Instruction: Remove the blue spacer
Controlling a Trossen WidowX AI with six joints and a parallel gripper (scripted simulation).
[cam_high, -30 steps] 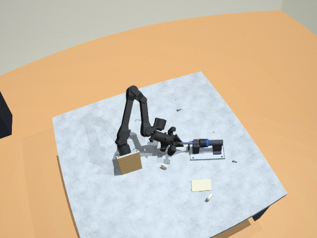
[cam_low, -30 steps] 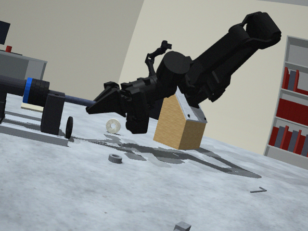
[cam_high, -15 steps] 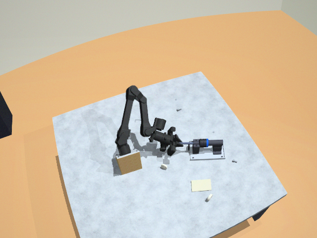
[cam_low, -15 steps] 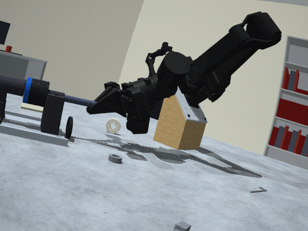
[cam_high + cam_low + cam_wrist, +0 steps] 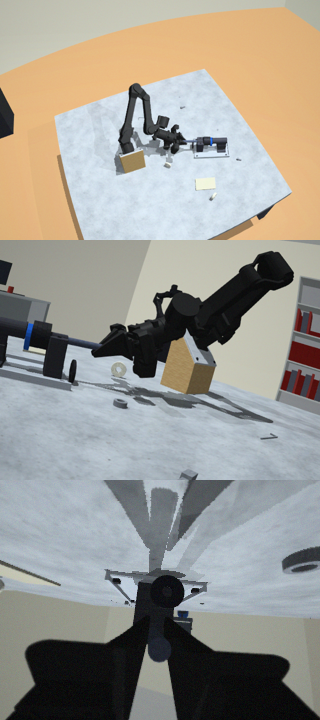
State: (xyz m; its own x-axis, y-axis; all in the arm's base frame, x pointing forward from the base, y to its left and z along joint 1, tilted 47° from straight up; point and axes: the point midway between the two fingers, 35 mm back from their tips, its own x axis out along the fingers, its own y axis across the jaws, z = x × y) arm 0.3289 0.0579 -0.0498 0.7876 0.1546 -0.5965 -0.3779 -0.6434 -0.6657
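Right now the black disc is 40 mm ahead of my gripper tip and 40 mm below it. Also, from my gripper tip: grey ring 10 mm ahead, 120 mm to the left, 60 mm below; then blue spacer 140 mm ahead, 60 mm to the right; then dark shaft 50 mm ahead, 20 mm to the right, 20 mm above.
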